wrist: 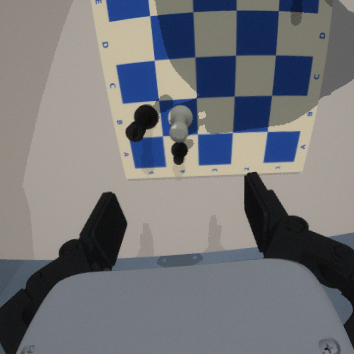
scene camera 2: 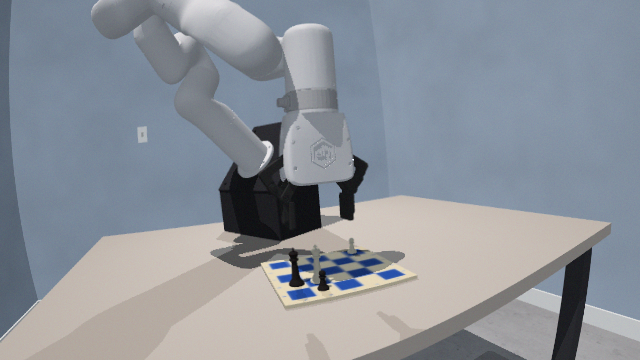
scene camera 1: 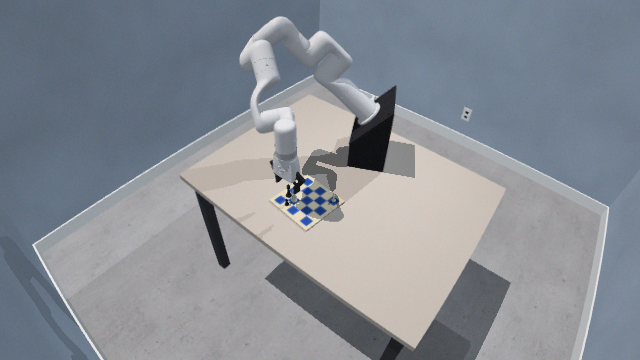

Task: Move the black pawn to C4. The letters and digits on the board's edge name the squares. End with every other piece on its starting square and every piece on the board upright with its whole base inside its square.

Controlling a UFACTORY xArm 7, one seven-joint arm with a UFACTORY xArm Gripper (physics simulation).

Scene:
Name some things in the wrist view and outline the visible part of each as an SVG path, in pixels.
My gripper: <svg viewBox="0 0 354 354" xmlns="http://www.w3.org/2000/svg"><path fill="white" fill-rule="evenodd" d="M354 250L344 243L309 230L308 223L302 217L288 215L272 189L267 190L257 172L253 171L247 172L244 175L244 211L258 250L264 255L263 258L171 267L111 270L118 255L127 221L115 194L111 191L102 192L80 231L79 238L73 238L64 242L58 250L59 256L31 274L26 281L25 288L18 290L0 306L0 344L5 354L354 354ZM321 284L330 288L337 288L341 291L340 294L350 301L352 313L344 324L342 324Z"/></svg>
A chessboard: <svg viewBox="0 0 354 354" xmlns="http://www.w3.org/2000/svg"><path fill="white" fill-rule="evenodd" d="M90 0L112 120L126 178L245 174L253 171L257 173L302 171L321 88L332 0ZM175 105L185 105L192 112L192 122L187 127L187 138L182 141L187 146L187 153L181 164L173 162L171 146L175 141L169 136L171 125L168 122L168 113ZM150 105L157 111L157 123L152 128L145 129L141 140L136 142L129 140L125 135L125 129L134 121L133 114L135 109L140 105Z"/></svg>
A white king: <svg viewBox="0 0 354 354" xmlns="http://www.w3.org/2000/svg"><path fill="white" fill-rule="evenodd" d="M175 105L168 113L168 122L171 125L169 136L175 142L182 142L187 138L187 127L192 122L192 112L185 105Z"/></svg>

